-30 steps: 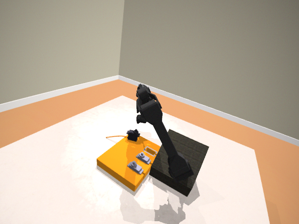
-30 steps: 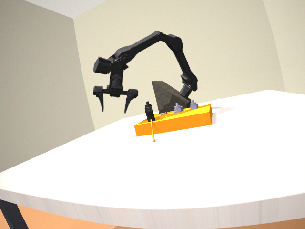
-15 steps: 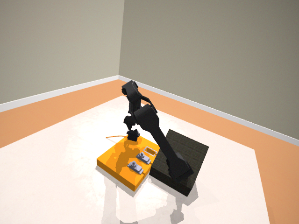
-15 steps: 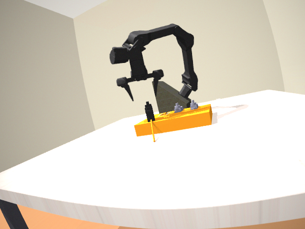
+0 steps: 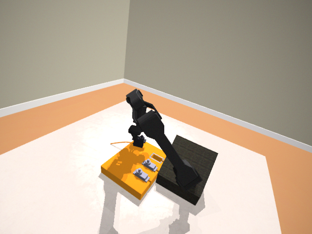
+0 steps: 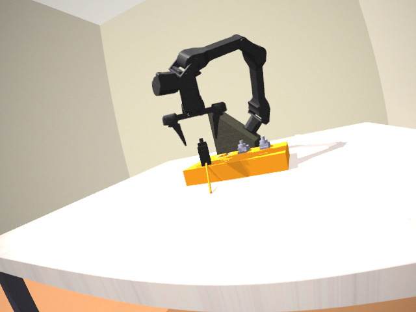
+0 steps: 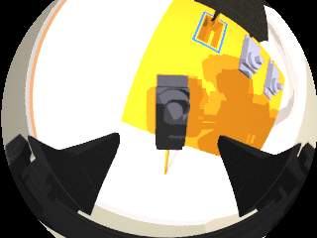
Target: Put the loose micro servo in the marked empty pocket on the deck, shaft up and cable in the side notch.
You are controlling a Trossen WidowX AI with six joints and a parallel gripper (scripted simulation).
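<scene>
The orange deck is 90 mm to the left of my gripper tip, 90 mm below it and 40 mm behind it.
</scene>
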